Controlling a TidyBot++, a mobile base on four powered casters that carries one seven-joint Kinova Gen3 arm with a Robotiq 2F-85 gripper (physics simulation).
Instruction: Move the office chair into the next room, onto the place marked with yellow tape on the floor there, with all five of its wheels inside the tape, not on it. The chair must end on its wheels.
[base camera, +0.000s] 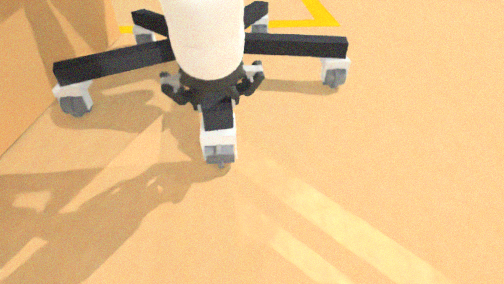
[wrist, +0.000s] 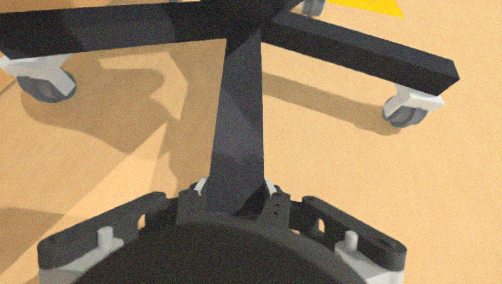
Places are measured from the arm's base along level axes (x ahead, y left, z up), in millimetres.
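Where they show: gripper, fingertip midpoint: (base camera: 216, 105) (wrist: 236, 188).
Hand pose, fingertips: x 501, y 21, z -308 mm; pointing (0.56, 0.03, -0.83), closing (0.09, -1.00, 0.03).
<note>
Things, the pixels of their top centre, and the offset from my fingertips. "*": a spot on its surface instead. Level surfaces: height alone.
- office chair's black five-legged base, surface spot: (wrist: 360, 52) (base camera: 284, 43) * dy -151, dx +216, dz +12 mm
- leg's caster, top centre: (base camera: 218, 136) dy -1, dx -44, dz -29 mm
- yellow tape, surface spot: (base camera: 300, 23) * dy -299, dx +654, dz -88 mm
- left caster, surface spot: (base camera: 76, 104) * dy +290, dx +118, dz -51 mm
- floor, surface height: dz -89 mm
The office chair's black five-legged base (base camera: 297, 45) (wrist: 360, 52) stands upright on its grey casters. The seat does not show in either view. My gripper (base camera: 216, 101) (wrist: 236, 188) is shut on the nearest base leg, near its outer end, with one finger on each side. That leg's caster (base camera: 220, 152) shows just below the gripper in the base camera view. The yellow tape (base camera: 300, 23) (wrist: 372, 6) runs behind the base, with a corner at the upper right. The two far casters (base camera: 260, 24) (base camera: 145, 36) appear close to the tape's near strip, on my side of it. The white arm hides the base's hub.
An orange-brown upright surface (base camera: 25, 75) stands at the left in the base camera view, and its bottom edge runs close to the left caster (base camera: 76, 104). Shadows and bright light patches lie across the floor (base camera: 425, 150).
</note>
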